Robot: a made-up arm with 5 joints.
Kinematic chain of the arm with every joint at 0, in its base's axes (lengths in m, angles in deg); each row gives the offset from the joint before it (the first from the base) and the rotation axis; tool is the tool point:
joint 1: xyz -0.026 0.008 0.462 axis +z
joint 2: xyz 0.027 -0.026 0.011 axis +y
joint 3: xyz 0.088 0 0.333 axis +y
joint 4: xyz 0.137 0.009 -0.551 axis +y
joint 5: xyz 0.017 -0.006 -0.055 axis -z
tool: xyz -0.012 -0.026 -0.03
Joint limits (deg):
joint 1: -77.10..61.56
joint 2: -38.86..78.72
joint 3: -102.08..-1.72
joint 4: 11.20..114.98
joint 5: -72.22..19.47
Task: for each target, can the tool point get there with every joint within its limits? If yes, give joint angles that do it. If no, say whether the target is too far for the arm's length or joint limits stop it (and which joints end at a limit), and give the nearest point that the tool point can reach.
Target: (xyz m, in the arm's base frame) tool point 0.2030 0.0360 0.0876
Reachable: yes | joints 19.33 30.60 -18.63 54.41 -47.68
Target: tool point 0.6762 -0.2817 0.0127
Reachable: yes | joints -18.63 65.43 -91.72 27.15 -42.98
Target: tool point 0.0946 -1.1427 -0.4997
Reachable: no: too far | nearest point 0.1046 -0.7522 -0.0747 | short by 0.577 m
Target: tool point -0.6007 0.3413 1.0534
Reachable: no: joint limits stop it (at a limit: joint 1, joint 2, joint 3, joint 4, joint 5) | nearest point 0.0894 0.1297 1.2240 | short by 0.742 m
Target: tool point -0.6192 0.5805 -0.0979
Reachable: no: joint limits stop it (at a limit: joint 2, joint 3, joint 5) | nearest point -0.1877 0.1641 0.1574 | short by 0.652 m
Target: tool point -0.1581 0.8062 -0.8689
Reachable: no: too far | nearest point 0.2505 0.4295 -0.1959 | short by 0.873 m
